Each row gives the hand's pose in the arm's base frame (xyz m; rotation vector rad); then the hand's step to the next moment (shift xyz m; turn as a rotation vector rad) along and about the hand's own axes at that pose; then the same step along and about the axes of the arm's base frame.
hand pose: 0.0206 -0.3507 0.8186 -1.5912 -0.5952 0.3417
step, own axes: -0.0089 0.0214 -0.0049 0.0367 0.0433 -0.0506
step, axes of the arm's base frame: -0.0009 -0.0096 -0.0217 0.0652 -0.0223 -0.0320
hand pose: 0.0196 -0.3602 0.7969 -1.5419 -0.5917 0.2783
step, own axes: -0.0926 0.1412 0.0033 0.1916 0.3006 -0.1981
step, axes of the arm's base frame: -0.0514 -0.0409 -0.1556 0.3207 -0.0579 -0.2452
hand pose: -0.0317 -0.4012 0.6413 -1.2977 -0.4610 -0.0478
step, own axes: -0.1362 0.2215 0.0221 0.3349 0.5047 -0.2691
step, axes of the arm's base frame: -0.0665 0.0531 -0.2467 0.5312 -0.0350 -0.3948
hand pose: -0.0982 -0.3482 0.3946 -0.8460 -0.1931 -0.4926
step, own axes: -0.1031 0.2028 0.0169 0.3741 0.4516 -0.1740
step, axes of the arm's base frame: 0.0100 0.1612 -0.1611 0.5422 -0.0061 -0.2832
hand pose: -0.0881 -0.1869 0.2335 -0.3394 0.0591 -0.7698
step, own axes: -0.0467 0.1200 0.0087 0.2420 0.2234 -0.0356
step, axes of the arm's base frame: 0.0486 0.1147 -0.0337 0.3180 -0.0283 -0.0884
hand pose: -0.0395 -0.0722 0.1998 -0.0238 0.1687 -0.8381
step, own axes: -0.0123 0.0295 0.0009 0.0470 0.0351 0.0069
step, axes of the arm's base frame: 0.0138 0.0288 0.0000 0.0578 -0.0117 -0.0028
